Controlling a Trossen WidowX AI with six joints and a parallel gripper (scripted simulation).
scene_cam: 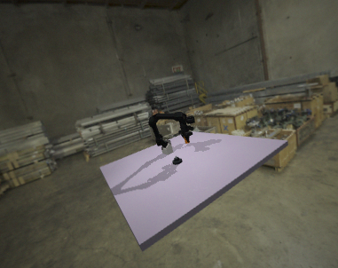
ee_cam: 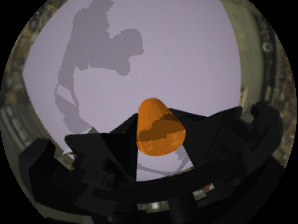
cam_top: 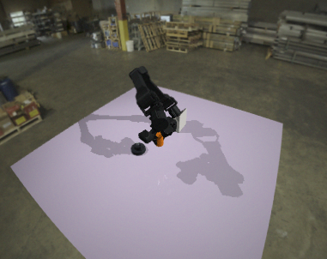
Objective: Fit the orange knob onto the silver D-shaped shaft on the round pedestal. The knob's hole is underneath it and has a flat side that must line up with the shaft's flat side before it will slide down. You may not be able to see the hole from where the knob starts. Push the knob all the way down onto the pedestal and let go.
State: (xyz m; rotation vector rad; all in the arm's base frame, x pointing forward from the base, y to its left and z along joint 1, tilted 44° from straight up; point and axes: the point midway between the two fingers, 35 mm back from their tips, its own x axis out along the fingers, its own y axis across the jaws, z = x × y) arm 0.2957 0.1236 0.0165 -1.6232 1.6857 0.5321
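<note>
The round pedestal lies 150 mm to the right of my gripper tip and 110 mm below it. Round my gripper tip: orange knob: 30 mm above.
</note>
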